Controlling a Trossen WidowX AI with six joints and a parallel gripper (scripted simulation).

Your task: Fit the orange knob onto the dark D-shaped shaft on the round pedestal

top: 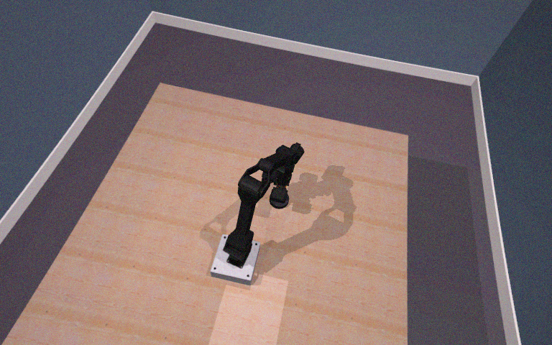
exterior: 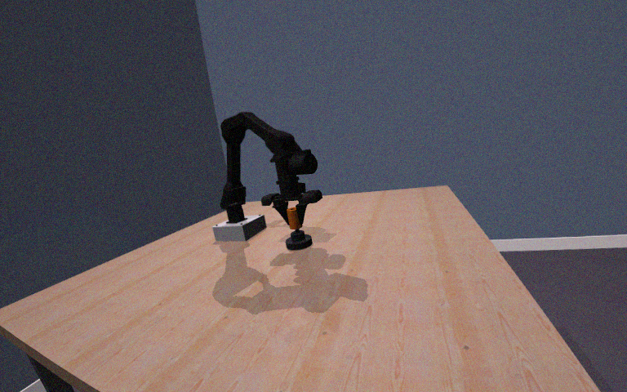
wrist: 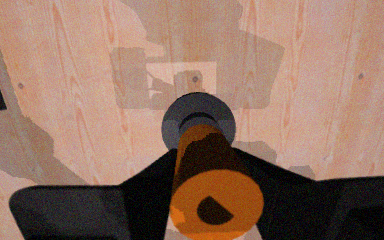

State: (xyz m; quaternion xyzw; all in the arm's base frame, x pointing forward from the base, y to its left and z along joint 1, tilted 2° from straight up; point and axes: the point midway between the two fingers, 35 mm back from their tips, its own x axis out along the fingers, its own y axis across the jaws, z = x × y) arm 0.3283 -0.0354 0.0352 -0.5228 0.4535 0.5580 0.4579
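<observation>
My gripper tip is 2 cm below the orange knob. From my gripper tip the other things lie so: round dark pedestal 4 cm below.
</observation>
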